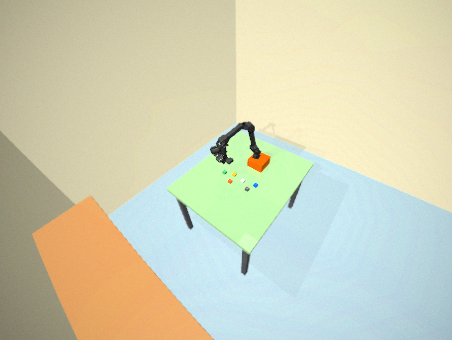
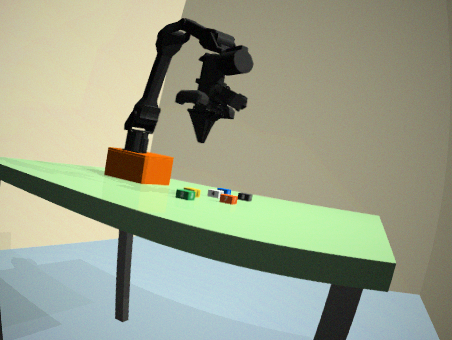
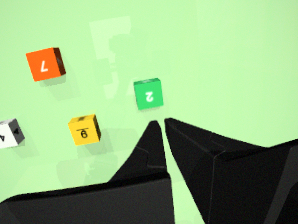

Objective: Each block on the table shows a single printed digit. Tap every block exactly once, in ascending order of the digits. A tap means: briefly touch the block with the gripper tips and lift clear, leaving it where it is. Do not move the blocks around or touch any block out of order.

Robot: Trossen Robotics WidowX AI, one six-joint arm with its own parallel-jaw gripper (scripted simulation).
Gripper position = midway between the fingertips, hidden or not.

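In image 2 you'd find my gripper [image 2: 200, 142], which is shut and holding nothing. Image 3 has my gripper again [image 3: 160, 126], and in that same image I can see a green block [image 3: 148, 92] and an orange block [image 3: 46, 64].
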